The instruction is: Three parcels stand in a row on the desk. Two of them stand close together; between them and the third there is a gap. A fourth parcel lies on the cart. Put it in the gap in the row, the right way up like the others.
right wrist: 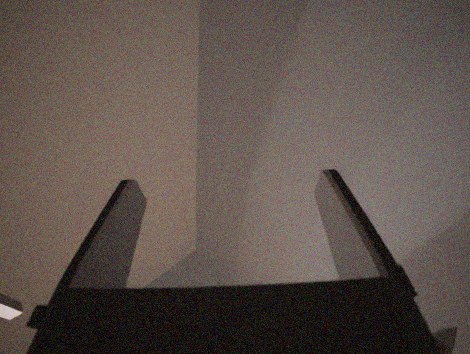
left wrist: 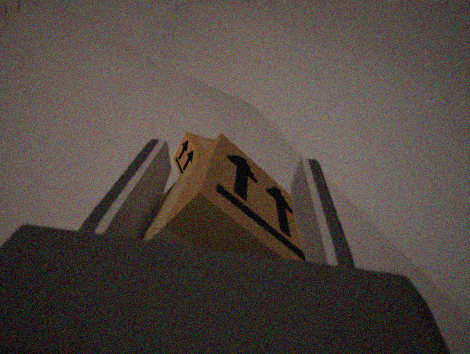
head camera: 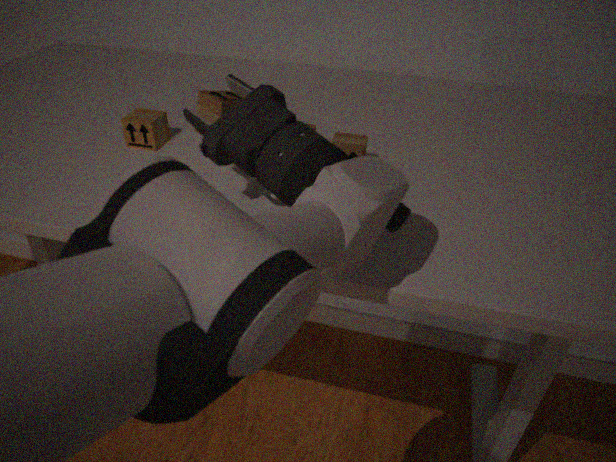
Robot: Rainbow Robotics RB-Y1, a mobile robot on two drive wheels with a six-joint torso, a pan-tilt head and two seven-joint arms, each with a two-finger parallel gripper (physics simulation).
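Frame: origin at the robot's base, x left, y back, z up, level; centimetres.
Seen in the pictures: left gripper, between the fingertips: (left wrist: 232,163) (head camera: 208,96); right gripper, between the fingertips: (right wrist: 228,186).
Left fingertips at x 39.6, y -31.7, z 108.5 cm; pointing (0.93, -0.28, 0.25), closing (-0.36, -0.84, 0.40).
Offsets run from my left fingertips to a thing's top centre. Level surfaces: height alone.
My left gripper (head camera: 209,95) (left wrist: 232,163) is shut on a parcel @(dz +1.1, dx -2.6, dy +0.2 cm) (head camera: 210,106) (left wrist: 240,200), above the desk @(dz -13.5 cm) (head camera: 500,200). In the left wrist view the held parcel sits at an angle between the fingers, its two arrows pointing away from the palm. One parcel @(dz -8.5, dx +18.6, dy -6.6 cm) (head camera: 145,129) stands upright on the desk at the left of the head view. Two more parcels, one at the right (head camera: 351,143) and a sliver of another @(dz -7.7, dx -6.7, dy -11.1 cm) (head camera: 311,126), are partly hidden behind the gripper and wrist. Another parcel (left wrist: 186,154) shows beyond the held one. My right gripper (right wrist: 228,186) is open and empty.
My left arm crosses the head view and hides part of the desk and its front edge. Pale frame bars and a leg (head camera: 484,390) show below the desk, above a wooden floor @(dz -108.6 cm) (head camera: 300,415). The cart cannot be made out.
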